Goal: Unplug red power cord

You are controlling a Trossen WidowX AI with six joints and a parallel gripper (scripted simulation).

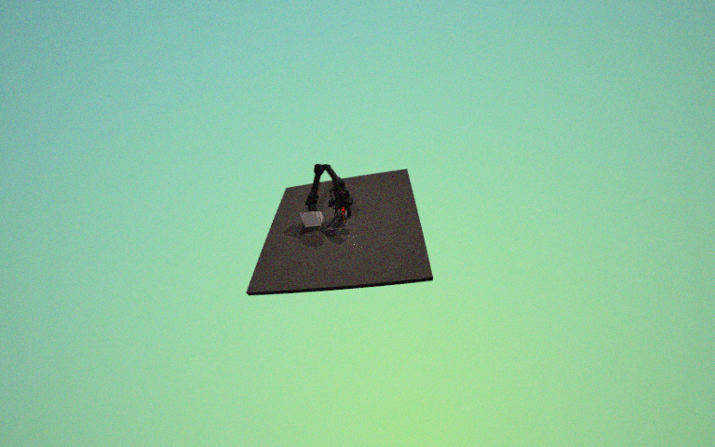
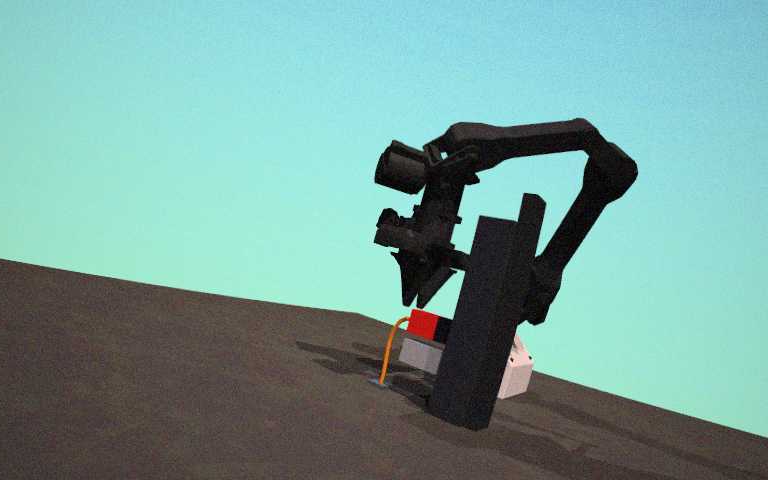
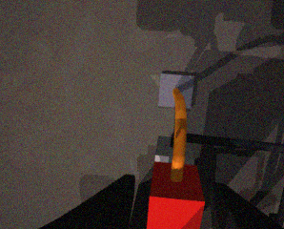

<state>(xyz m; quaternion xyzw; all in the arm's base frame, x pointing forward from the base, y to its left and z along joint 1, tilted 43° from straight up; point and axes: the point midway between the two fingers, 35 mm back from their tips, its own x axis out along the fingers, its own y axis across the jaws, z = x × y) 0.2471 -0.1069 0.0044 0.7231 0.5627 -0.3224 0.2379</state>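
Now: gripper tip 50 mm to the right of the red plug and 10 mm above it. Round my gripper tip: grey anchor: 130 mm below, 20 mm to the right, 10 mm behind.
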